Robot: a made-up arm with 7 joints.
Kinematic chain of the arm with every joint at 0, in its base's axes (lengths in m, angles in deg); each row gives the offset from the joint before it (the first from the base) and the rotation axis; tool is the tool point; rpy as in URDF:
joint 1: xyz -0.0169 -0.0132 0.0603 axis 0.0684 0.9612 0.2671
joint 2: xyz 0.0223 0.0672 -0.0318 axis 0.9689 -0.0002 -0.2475
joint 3: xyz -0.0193 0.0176 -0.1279 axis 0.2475 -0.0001 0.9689
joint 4: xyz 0.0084 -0.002 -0.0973 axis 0.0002 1 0
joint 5: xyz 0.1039 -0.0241 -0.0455 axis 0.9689 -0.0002 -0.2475
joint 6: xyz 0.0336 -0.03 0.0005 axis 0.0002 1 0
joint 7: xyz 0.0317 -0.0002 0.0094 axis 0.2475 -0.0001 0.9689
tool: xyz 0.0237 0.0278 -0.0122 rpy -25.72 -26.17 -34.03
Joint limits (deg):
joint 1: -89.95..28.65
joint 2: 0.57..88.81
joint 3: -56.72..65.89
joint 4: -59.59..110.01
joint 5: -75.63..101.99
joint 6: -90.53..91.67
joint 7: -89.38..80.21
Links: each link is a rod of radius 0.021 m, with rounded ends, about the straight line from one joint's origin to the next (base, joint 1, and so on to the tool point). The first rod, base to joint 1, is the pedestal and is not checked.
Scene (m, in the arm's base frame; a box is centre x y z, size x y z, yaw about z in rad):
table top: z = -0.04
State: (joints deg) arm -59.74 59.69 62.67 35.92 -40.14 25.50 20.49
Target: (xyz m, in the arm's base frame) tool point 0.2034 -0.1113 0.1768
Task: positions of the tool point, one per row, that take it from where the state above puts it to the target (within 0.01 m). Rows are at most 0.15 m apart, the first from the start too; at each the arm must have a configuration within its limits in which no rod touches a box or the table.
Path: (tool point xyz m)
1: 0.2975 0.3138 0.1503
2: 0.3389 0.2291 0.1614
3: 0.3535 0.1298 0.1723
4: 0.3337 0.0295 0.1806
5: 0.2804 -0.0557 0.1831
6: 0.2034 -0.1113 0.1768

